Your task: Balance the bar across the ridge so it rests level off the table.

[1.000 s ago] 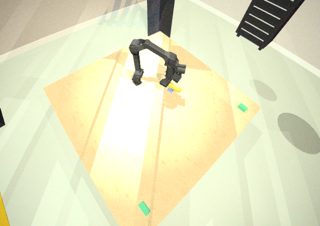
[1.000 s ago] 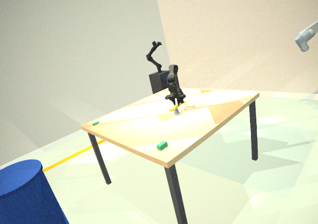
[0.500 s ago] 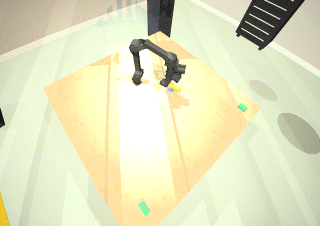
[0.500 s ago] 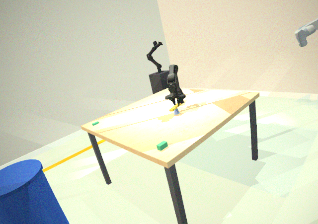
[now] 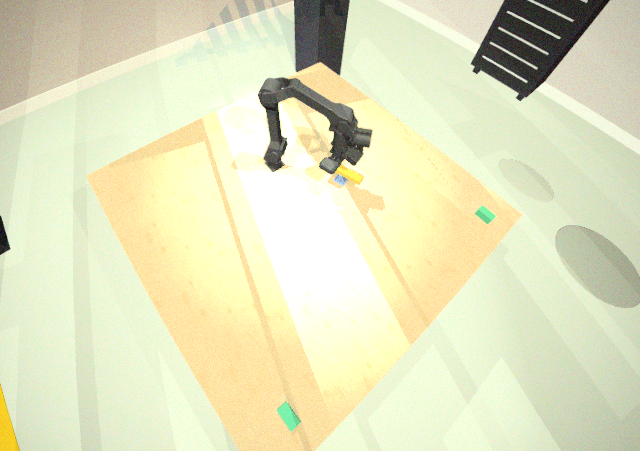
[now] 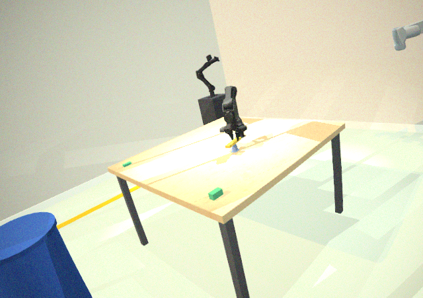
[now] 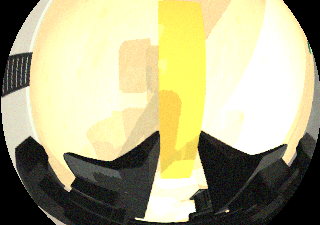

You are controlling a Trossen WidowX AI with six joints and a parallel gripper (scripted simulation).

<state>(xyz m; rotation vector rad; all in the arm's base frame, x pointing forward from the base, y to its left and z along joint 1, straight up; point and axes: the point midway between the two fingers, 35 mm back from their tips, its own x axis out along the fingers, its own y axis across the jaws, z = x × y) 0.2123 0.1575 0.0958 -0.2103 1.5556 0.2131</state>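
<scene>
Right now the yellow bar is 3 cm ahead of my gripper tip and 1 cm to the left of it.
</scene>
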